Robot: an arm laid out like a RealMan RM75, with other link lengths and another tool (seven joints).
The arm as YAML. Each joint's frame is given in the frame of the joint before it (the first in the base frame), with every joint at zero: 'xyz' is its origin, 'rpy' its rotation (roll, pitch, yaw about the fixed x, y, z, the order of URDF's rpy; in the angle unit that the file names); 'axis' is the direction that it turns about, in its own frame. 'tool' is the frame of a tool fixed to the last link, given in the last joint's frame.
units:
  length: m
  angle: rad
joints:
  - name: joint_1
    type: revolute
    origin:
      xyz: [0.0, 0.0, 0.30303]
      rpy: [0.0, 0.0, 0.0]
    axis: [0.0, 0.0, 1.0]
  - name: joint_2
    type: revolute
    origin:
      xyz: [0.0, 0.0, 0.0]
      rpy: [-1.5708, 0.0, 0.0]
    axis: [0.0, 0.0, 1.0]
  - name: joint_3
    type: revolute
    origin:
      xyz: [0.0, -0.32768, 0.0]
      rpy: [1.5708, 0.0, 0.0]
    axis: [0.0, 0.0, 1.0]
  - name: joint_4
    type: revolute
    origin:
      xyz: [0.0, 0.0, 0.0]
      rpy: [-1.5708, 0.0, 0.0]
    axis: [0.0, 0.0, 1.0]
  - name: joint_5
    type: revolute
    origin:
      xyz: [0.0, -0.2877, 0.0]
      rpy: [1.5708, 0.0, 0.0]
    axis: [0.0, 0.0, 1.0]
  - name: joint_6
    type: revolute
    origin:
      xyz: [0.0, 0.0, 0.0]
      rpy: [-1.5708, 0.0, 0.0]
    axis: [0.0, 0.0, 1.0]
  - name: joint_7
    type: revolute
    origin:
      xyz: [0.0, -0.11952, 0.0]
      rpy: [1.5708, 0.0, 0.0]
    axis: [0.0, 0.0, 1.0]
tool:
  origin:
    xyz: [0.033, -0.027, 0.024]
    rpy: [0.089, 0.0, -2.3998]
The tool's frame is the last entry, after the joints.
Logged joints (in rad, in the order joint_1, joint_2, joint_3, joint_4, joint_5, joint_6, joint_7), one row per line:
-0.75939, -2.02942, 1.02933, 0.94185, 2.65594, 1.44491, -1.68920
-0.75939, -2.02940, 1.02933, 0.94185, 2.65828, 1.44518, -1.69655
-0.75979, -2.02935, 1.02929, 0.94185, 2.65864, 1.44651, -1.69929
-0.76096, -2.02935, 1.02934, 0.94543, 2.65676, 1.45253, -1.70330
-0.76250, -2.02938, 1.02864, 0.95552, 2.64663, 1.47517, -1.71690
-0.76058, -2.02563, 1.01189, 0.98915, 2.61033, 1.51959, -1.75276
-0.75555, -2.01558, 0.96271, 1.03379, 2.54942, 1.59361, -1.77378
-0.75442, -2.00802, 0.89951, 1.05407, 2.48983, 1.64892, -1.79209
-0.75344, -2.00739, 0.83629, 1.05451, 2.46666, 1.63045, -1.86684
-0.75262, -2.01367, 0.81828, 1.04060, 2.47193, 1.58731, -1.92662
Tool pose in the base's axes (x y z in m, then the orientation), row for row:
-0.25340, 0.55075, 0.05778, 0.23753, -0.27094, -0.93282, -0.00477
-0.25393, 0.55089, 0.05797, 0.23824, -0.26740, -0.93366, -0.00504
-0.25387, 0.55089, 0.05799, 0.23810, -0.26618, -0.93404, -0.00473
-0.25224, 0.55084, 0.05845, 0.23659, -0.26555, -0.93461, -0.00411
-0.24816, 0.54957, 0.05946, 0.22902, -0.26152, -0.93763, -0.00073
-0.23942, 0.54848, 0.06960, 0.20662, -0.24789, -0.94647, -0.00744
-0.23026, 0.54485, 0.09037, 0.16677, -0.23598, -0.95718, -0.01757
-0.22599, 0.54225, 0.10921, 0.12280, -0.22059, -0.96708, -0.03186
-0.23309, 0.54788, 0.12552, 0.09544, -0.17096, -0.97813, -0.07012
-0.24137, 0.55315, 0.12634, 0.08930, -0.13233, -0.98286, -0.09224
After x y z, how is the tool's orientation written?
As a quaternion, w x y z.
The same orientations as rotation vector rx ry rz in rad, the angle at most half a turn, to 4 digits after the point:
-0.7425, -2.5563, -0.0131
-0.7325, -2.5576, -0.0138
-0.7292, -2.5589, -0.0130
-0.7281, -2.5624, -0.0113
-0.7199, -2.5809, -0.0020
-0.6905, -2.6364, -0.0207
-0.6717, -2.7245, -0.0500
-0.6436, -2.8214, -0.0930
-0.5067, -2.8991, -0.2078
-0.3936, -2.9236, -0.2744

